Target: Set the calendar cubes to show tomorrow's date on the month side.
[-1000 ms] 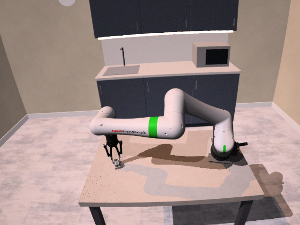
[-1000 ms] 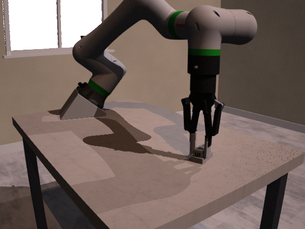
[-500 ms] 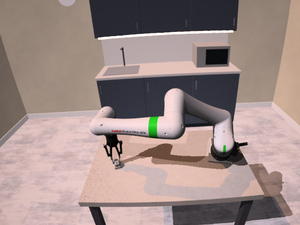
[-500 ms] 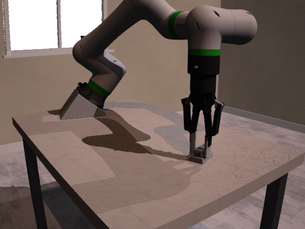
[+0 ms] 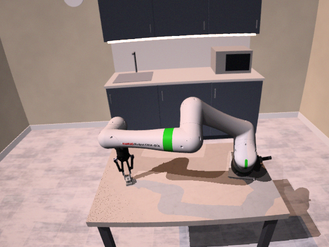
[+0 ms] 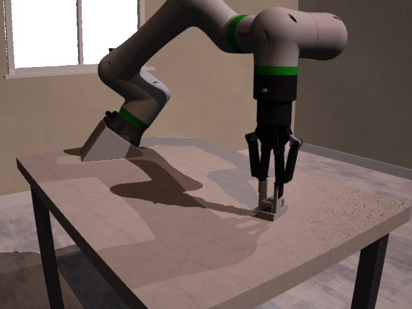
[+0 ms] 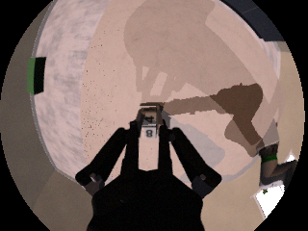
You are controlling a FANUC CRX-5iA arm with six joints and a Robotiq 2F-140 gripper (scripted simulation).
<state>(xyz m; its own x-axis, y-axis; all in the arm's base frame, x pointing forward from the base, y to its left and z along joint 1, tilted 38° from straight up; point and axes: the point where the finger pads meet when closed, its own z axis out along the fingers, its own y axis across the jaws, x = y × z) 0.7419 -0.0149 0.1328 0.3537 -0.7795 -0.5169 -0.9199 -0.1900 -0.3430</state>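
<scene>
Right now the wooden calendar tray is 10 mm behind my hand, 20 mm to the left of it and 40 mm below it.
</scene>
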